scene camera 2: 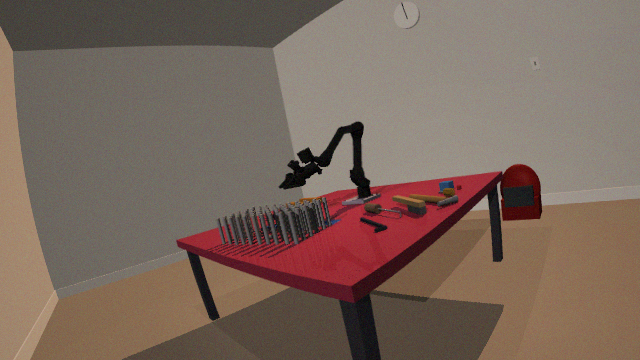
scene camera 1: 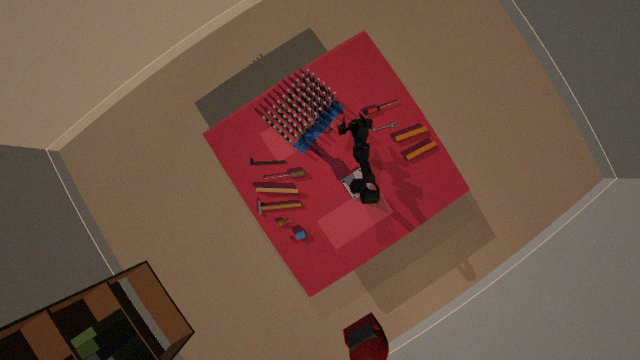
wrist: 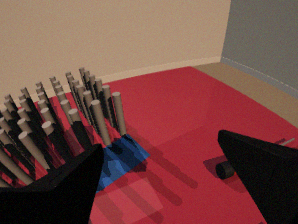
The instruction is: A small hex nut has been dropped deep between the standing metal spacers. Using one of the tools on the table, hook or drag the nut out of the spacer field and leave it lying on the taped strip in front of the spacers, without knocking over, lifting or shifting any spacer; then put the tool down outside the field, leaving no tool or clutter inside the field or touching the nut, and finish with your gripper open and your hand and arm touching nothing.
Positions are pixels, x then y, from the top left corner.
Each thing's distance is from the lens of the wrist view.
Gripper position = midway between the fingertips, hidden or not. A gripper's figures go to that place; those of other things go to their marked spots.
my gripper (wrist: pixel 162 143): 0.10 m
blue taped strip (wrist: pixel 125 153): 0.30 m
